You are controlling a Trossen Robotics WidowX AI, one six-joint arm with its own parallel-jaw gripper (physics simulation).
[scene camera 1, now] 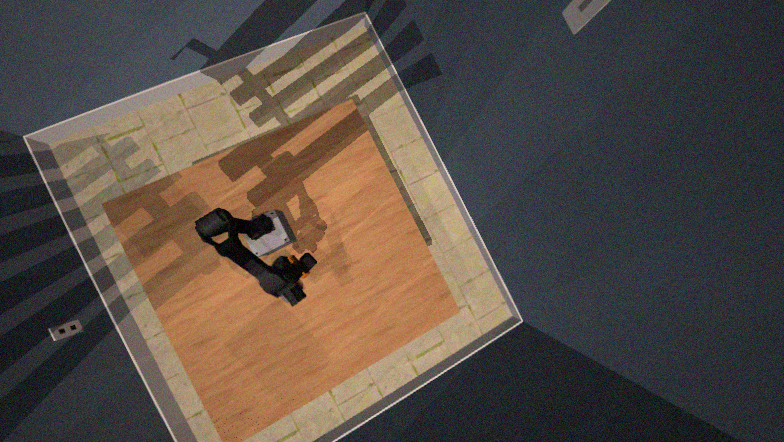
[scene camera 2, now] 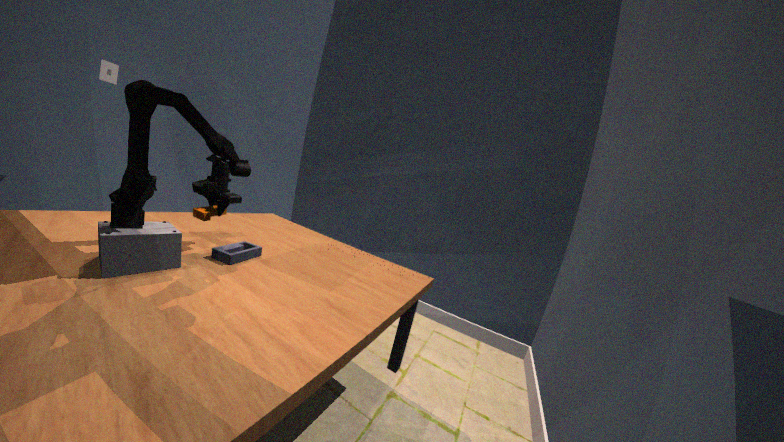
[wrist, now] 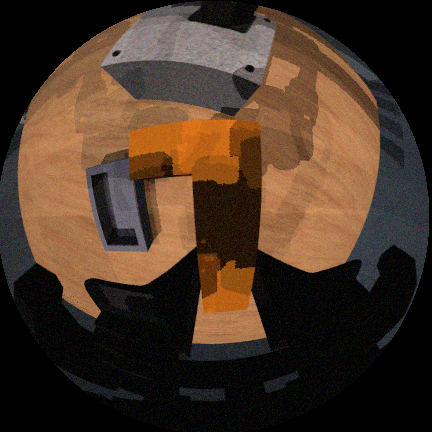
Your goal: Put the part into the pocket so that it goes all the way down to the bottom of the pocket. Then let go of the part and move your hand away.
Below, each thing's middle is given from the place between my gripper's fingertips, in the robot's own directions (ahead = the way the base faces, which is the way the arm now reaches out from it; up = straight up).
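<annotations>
There is the dark pocket block (scene camera 2: 230,254), which is 140 mm to the right of my hand, 40 mm ahead of it and 100 mm below it. The orange part (wrist: 223,156) is 20 mm behind my hand, 20 mm to the right of it and 10 mm above it. Going by their middles, the orange part is the nearest to my hand of the things named here.
</annotations>
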